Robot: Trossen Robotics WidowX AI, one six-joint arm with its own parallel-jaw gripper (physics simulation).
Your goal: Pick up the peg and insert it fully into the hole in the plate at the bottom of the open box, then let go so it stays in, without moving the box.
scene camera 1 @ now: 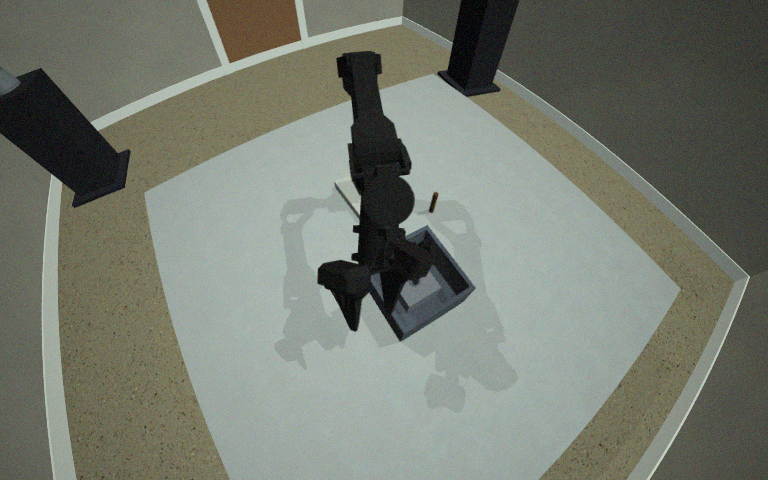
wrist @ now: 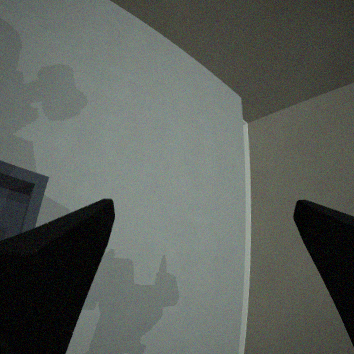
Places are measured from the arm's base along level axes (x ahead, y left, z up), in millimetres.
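Pixels of known places: gripper, fingertip midpoint: (scene camera 1: 372, 321) (wrist: 206, 209).
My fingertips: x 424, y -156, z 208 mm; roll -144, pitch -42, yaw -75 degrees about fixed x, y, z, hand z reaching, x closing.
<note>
Ahead of a thing's pixels: the offset from my fingertips to its top centre. Level surfaces: height alone.
The small orange-brown peg @[282 mm back, 303 mm left, 157 mm down] (scene camera 1: 433, 202) appears to stand upright on the pale surface behind the box, right of the arm; it does not show in the wrist view. The open blue-grey box @[88 mm back, 142 mm left, 139 mm down] (scene camera 1: 437, 317) (wrist: 41, 192) sits partly under the arm in the scene view, and its corner shows at the left of the wrist view. A light plate @[88 mm back, 142 mm left, 176 mm down] (scene camera 1: 423, 289) lies at its bottom; the hole's area is partly hidden by the gripper. My gripper (scene camera 1: 372, 321) (wrist: 206, 209) is open and empty, raised above the surface, with one finger overlapping the box's left side in the scene view.
A pale flat block (scene camera 1: 347, 194) shows partly behind the arm, left of the peg. Dark pillars (scene camera 1: 53, 133) (scene camera 1: 480, 45) stand beyond the pale mat @[237 mm down] (scene camera 1: 555, 294) (wrist: 165, 140). Shadows of the arm fall on both sides of the box.
</note>
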